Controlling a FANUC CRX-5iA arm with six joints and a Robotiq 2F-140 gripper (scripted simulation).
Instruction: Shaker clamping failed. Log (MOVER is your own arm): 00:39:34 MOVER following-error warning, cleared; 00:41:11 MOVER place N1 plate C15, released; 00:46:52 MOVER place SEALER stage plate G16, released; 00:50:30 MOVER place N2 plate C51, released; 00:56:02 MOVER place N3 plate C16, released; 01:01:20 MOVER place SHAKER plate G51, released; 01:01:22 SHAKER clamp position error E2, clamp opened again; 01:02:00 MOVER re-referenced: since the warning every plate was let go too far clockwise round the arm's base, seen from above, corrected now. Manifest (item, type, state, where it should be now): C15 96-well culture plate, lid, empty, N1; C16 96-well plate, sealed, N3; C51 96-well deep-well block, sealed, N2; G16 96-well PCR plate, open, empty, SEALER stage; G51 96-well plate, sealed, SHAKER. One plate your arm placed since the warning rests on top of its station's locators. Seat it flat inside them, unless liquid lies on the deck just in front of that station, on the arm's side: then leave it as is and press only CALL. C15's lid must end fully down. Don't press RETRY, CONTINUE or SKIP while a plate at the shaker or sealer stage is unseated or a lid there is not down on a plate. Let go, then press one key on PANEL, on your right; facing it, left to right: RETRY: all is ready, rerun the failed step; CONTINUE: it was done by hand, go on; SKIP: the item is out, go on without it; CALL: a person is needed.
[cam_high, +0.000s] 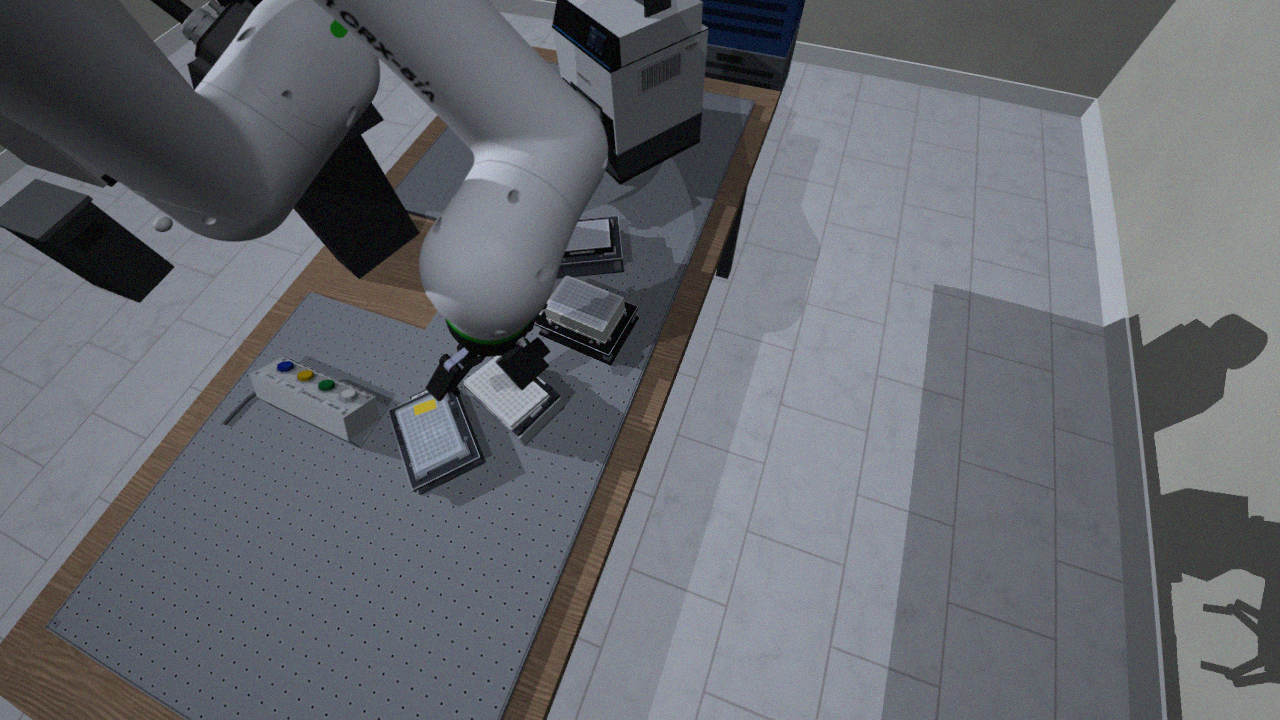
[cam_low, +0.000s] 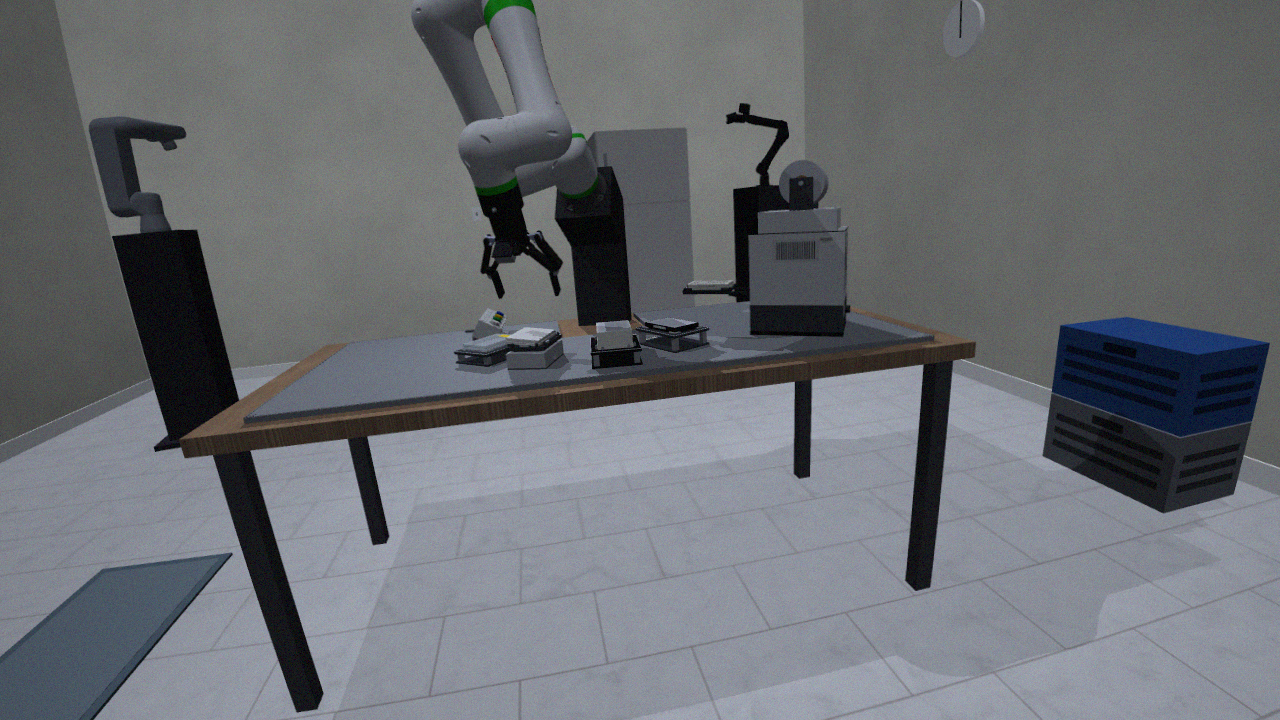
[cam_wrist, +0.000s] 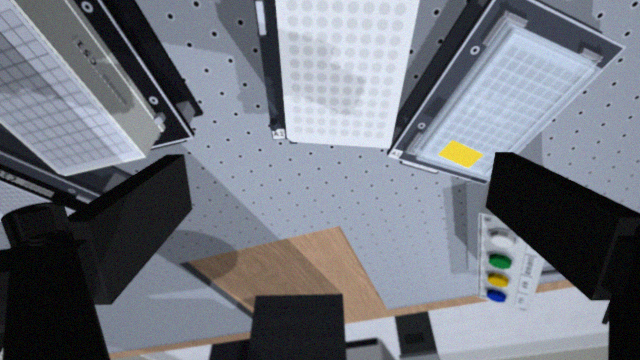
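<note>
My hand is 20 mm short of the shaker and 140 mm above it.
</note>
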